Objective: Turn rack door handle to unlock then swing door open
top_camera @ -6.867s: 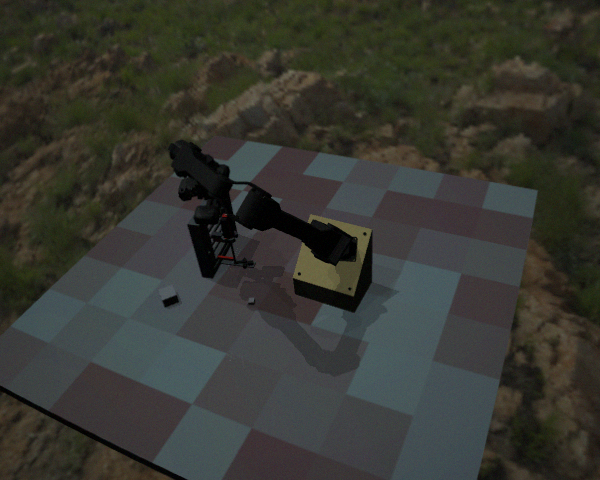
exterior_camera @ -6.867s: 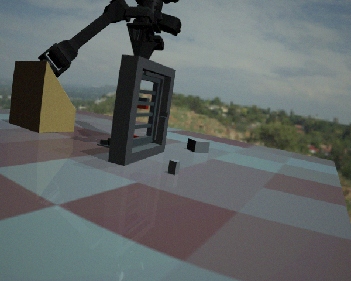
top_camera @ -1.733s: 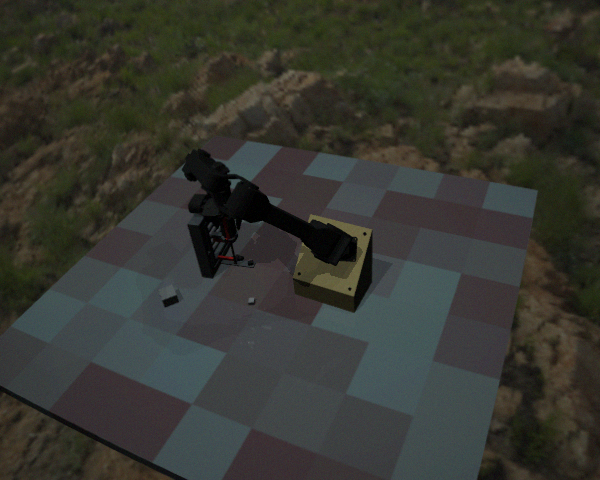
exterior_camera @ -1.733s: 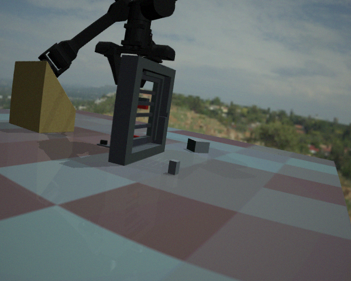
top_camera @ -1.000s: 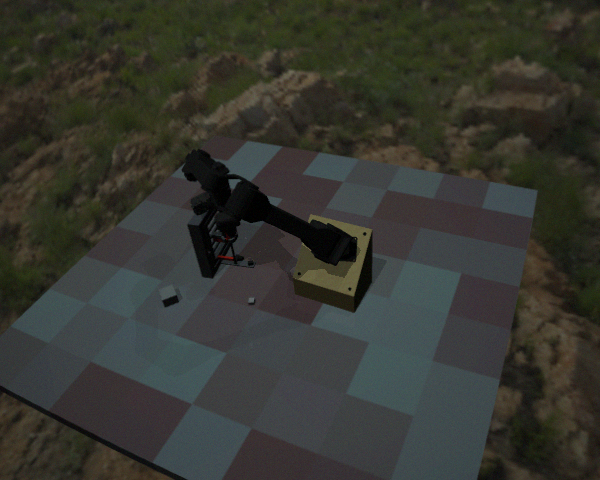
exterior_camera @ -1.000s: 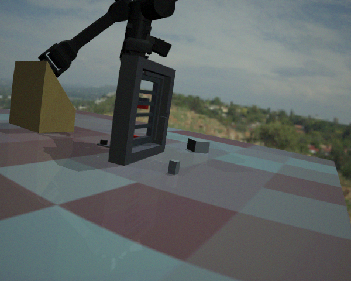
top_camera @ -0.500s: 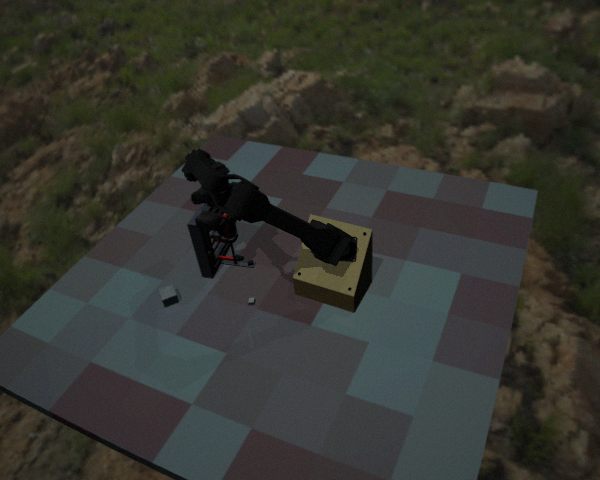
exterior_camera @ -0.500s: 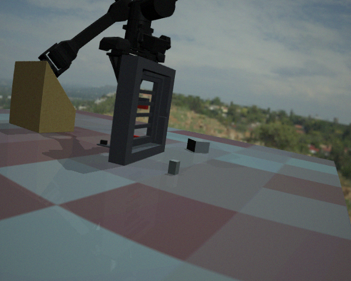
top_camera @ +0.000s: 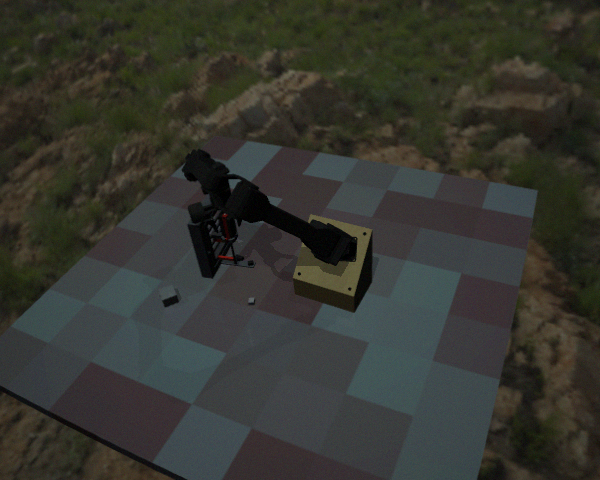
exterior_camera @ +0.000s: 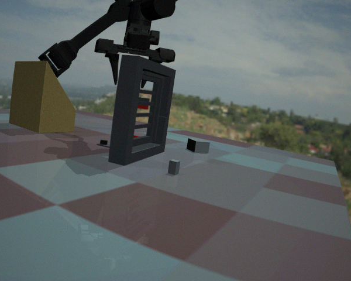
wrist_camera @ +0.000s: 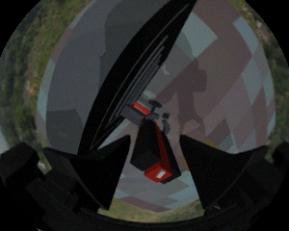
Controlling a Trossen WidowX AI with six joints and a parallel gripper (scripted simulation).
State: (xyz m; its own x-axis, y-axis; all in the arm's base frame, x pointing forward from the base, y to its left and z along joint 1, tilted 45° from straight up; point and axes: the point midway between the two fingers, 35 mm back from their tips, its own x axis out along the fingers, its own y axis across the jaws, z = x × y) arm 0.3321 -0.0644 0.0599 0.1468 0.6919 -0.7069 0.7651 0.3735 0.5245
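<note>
The upright handle is 20 mm below my gripper tip and 10 mm to the right of it.
</note>
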